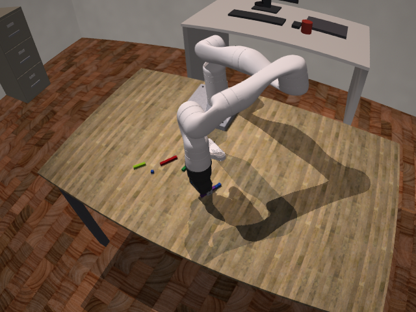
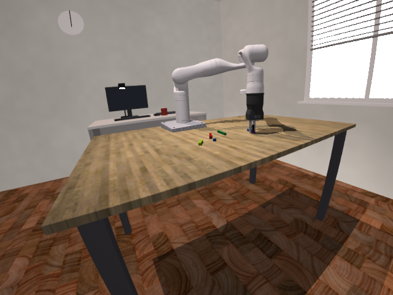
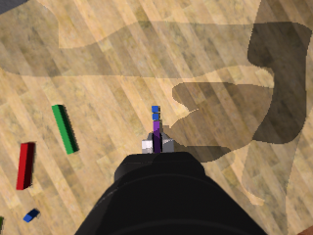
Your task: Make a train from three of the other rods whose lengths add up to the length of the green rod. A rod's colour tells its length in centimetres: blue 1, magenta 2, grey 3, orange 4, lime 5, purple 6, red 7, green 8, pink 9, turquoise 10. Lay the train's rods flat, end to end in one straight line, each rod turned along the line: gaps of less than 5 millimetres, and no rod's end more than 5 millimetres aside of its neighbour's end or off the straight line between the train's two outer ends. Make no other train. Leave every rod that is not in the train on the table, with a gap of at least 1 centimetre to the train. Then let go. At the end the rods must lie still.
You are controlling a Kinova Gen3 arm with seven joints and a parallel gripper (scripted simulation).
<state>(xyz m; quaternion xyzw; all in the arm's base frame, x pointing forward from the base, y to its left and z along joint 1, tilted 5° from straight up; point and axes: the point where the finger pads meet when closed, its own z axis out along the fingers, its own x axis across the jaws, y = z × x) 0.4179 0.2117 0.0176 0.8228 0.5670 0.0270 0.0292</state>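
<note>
The purple rod is 1 cm below my hand. From my hand the other things lie so: green rod 7 cm behind, 13 cm to the right, 2 cm below; red rod 5 cm behind, 21 cm to the right, 2 cm below; lime rod 3 cm ahead, 29 cm to the right, 2 cm below.
</note>
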